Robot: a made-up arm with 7 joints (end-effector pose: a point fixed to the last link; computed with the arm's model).
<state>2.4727 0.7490 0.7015 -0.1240 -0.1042 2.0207 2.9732</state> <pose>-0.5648 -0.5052 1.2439 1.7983 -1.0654 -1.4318</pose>
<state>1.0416 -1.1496 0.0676 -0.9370 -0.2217 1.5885 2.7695</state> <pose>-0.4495 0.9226 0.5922 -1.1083 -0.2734 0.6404</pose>
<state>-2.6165 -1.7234 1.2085 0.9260 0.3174 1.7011 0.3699</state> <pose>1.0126 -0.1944 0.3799 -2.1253 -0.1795 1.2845</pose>
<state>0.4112 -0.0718 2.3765 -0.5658 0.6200 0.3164 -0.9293</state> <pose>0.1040 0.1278 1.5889 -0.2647 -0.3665 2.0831</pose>
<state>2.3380 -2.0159 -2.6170 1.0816 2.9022 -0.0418 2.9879</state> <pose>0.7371 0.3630 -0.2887 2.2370 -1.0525 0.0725</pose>
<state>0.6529 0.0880 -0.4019 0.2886 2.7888 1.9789 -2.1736</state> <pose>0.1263 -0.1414 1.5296 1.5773 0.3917 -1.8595</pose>
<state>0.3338 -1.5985 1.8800 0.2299 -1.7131 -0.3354 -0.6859</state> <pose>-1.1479 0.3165 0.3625 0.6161 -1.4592 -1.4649</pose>
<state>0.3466 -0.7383 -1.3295 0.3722 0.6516 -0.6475 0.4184</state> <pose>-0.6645 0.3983 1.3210 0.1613 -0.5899 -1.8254</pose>
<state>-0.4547 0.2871 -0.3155 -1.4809 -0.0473 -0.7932 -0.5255</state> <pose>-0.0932 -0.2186 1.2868 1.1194 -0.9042 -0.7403</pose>
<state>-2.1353 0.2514 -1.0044 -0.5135 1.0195 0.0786 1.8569</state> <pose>0.0662 0.2387 1.5865 -1.1111 0.4548 -1.4388</pose>
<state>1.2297 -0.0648 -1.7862 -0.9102 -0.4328 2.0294 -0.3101</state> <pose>-0.2275 -0.0507 1.4270 -1.9290 0.3120 -0.6353</pose>
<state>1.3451 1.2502 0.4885 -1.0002 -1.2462 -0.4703 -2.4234</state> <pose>0.3893 -0.7363 1.0836 -0.5794 -0.2462 0.3135</pose>
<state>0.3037 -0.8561 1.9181 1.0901 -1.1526 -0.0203 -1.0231</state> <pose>-0.8857 -0.1349 0.9890 0.8735 -0.1566 -1.1314</pose>
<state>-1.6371 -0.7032 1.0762 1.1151 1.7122 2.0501 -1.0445</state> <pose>0.3710 -0.5177 1.1854 0.4997 -3.0700 0.1559</pose>
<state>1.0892 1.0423 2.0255 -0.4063 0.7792 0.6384 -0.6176</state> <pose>0.6029 -0.8361 1.0261 0.2193 -0.5459 1.1844</pose>
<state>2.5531 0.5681 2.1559 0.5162 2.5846 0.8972 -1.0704</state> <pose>-0.4308 -0.2048 1.4889 -0.1820 0.8671 -1.4053</pose>
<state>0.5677 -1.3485 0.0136 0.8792 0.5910 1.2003 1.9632</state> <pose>-0.7328 0.4422 1.0007 0.3637 -1.0204 1.1228</pose>
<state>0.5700 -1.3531 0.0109 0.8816 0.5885 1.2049 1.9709</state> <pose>-0.7322 0.4457 0.9969 0.3647 -1.0129 1.1183</pose>
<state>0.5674 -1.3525 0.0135 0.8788 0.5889 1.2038 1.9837</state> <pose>-0.7344 0.4434 0.9970 0.3622 -1.0075 1.1112</pose>
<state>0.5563 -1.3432 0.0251 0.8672 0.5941 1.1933 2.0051</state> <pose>-0.7412 0.4311 1.0036 0.3544 -1.0058 1.0995</pose>
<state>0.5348 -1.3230 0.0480 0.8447 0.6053 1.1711 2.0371</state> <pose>-0.7530 0.4063 1.0181 0.3403 -1.0085 1.0805</pose>
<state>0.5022 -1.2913 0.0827 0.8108 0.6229 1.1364 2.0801</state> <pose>-0.7685 0.3679 1.0407 0.3201 -1.0154 1.0509</pose>
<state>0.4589 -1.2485 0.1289 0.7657 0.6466 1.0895 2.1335</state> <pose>-0.7851 0.3165 1.0703 0.2947 -1.0250 1.0070</pose>
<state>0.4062 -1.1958 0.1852 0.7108 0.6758 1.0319 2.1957</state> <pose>-0.7992 0.2540 1.1054 0.2660 -1.0342 0.9454</pose>
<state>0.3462 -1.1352 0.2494 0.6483 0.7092 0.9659 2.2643</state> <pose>-0.8074 0.1840 1.1442 0.2357 -1.0387 0.8649</pose>
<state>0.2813 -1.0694 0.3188 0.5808 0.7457 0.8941 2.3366</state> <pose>-0.8073 0.1113 1.1847 0.2045 -1.0342 0.7673</pose>
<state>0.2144 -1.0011 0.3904 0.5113 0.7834 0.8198 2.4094</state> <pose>-0.7978 0.0410 1.2252 0.1728 -1.0177 0.6577</pose>
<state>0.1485 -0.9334 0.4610 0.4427 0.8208 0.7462 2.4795</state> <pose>-0.7799 -0.0223 1.2642 0.1398 -0.9894 0.5431</pose>
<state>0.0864 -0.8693 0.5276 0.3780 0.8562 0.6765 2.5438</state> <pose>-0.7558 -0.0754 1.3002 0.1052 -0.9522 0.4317</pose>
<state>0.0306 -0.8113 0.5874 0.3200 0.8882 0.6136 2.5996</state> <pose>-0.7285 -0.1171 1.3324 0.0700 -0.9108 0.3308</pose>
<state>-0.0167 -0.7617 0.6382 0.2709 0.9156 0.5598 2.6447</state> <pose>-0.7014 -0.1474 1.3595 0.0359 -0.8708 0.2457</pose>
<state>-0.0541 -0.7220 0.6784 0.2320 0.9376 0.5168 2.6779</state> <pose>-0.6775 -0.1679 1.3810 0.0052 -0.8369 0.1799</pose>
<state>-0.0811 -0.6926 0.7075 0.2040 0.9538 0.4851 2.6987</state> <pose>-0.6584 -0.1805 1.3970 -0.0197 -0.8118 0.1347</pose>
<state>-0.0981 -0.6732 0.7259 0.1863 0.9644 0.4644 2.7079</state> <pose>-0.6452 -0.1874 1.4075 -0.0376 -0.7967 0.1090</pose>
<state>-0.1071 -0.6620 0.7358 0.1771 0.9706 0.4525 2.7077</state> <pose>-0.6372 -0.1907 1.4137 -0.0489 -0.7903 0.0988</pose>
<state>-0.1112 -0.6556 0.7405 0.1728 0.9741 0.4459 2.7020</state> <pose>-0.6324 -0.1918 1.4175 -0.0561 -0.7891 0.0978</pose>
